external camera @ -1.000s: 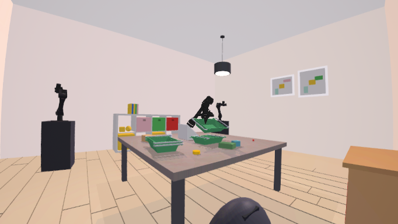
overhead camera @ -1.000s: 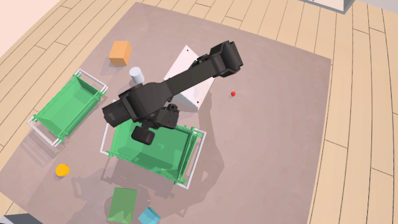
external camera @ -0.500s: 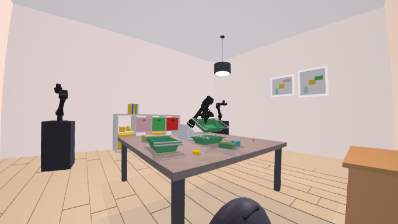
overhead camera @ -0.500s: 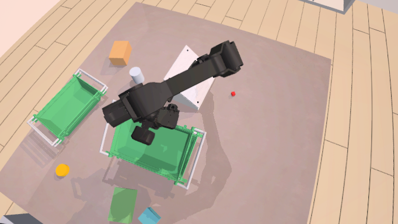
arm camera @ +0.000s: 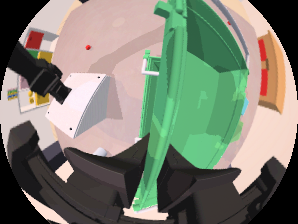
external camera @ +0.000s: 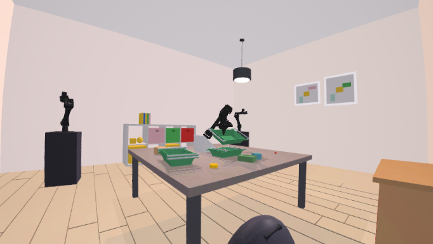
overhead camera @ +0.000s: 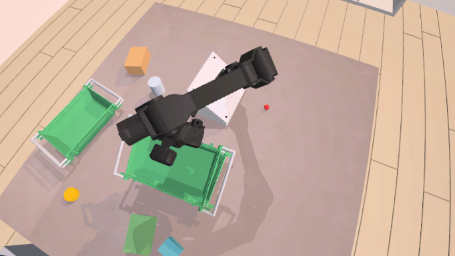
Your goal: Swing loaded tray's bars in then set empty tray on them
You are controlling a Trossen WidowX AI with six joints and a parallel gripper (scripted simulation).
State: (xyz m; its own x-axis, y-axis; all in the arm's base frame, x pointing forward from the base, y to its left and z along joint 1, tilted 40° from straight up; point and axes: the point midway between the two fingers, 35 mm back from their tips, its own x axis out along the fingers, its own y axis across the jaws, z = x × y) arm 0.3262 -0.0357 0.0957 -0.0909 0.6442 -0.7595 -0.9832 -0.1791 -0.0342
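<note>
The green tray lies 8 cm ahead of my gripper tip and 1 cm to the left of it. Round my gripper tip: grey cylinder (30 cm to the right, 19 cm behind, 15 cm below); blue cube (30 cm ahead, 16 cm below, 12 cm to the left); green block (32 cm ahead, 16 cm below).
</note>
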